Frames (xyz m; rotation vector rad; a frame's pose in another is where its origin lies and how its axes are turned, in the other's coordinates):
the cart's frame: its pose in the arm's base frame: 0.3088 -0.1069 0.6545 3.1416 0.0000 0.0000
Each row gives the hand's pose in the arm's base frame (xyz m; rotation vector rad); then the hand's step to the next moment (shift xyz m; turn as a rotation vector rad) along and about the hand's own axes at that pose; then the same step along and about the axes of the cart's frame.
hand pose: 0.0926 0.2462 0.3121 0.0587 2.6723 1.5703
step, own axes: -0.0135 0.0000 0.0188 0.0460 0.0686 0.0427
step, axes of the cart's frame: 0.0145 -0.0157 0.0089 -0.0428 -0.0731 -0.0384
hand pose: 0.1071 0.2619 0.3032 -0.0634 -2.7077 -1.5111
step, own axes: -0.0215 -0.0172 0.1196 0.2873 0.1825 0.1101
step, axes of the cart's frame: 0.0187 -0.0924 0.0785 -0.2784 -0.1941 -0.1131
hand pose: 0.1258 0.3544 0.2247 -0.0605 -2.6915 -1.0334
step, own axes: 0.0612 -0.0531 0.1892 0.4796 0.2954 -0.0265
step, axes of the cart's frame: -0.1083 -0.0826 0.1543 -0.4190 -0.1776 -0.3329
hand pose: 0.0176 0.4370 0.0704 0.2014 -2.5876 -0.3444
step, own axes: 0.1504 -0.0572 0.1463 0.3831 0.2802 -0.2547
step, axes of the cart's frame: -0.1993 0.0561 0.0666 -0.2183 -0.1365 -0.4731
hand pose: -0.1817 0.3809 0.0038 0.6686 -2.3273 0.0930
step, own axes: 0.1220 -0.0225 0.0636 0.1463 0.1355 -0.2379
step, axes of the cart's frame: -0.1036 0.0887 -0.0290 -0.0110 -0.1114 -0.2895
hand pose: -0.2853 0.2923 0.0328 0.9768 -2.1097 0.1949
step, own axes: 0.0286 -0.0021 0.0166 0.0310 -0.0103 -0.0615
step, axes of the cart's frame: -0.0197 0.0252 -0.0088 0.0316 -0.0014 -0.0620
